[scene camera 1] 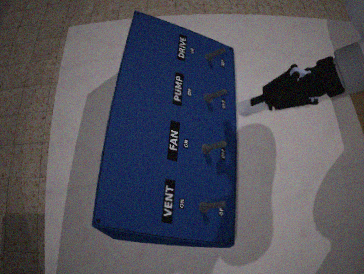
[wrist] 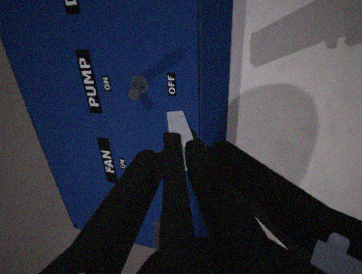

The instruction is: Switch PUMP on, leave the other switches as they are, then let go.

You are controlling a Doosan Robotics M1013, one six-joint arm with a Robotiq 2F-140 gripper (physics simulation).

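Frame: origin at the arm's base, x right, y ahead, z up, level; metres.
Seen in the pictures: gripper, fingertip midpoint: (scene camera 1: 239, 109) (wrist: 175, 123).
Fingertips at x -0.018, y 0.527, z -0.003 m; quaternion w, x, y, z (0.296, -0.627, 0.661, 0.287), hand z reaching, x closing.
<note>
A point is followed by its place in that frame.
The PUMP switch (scene camera 1: 216, 97) {y 0.576, x 0.011, z 0.004 m} (wrist: 138, 86) {y 0.568, x 0.020, z 0.004 m} is a grey lever on the blue panel. In the scene view it leans to the OFF side, like the DRIVE (scene camera 1: 215, 55) {y 0.567, x 0.130, z 0.001 m}, FAN (scene camera 1: 215, 147) {y 0.587, x -0.108, z 0.007 m} and VENT (scene camera 1: 213, 206) {y 0.597, x -0.226, z 0.009 m} levers. In the wrist view the PUMP lever is seen nearly end-on, which hides its tilt. My gripper (scene camera 1: 243, 108) {y 0.527, x -0.018, z -0.003 m} (wrist: 175, 123) {y 0.527, x -0.018, z -0.003 m} is shut and empty, its pale fingertips together. In the scene view the tips show just right of the panel edge, beside PUMP's OFF mark. They appear apart from the lever.
The blue panel box (scene camera 1: 135, 120) {y 0.737, x -0.070, z 0.051 m} (wrist: 45, 75) {y 0.718, x 0.040, z 0.046 m} has its labels left of the levers. The arm reaches in from the right in the scene view. A pale table top (scene camera 1: 300, 145) {y 0.351, x -0.058, z -0.108 m} (wrist: 280, 120) {y 0.459, x -0.039, z -0.108 m} surrounds the box, with dark shadows on it. Tiled floor (scene camera 1: 25, 100) shows at the left.
</note>
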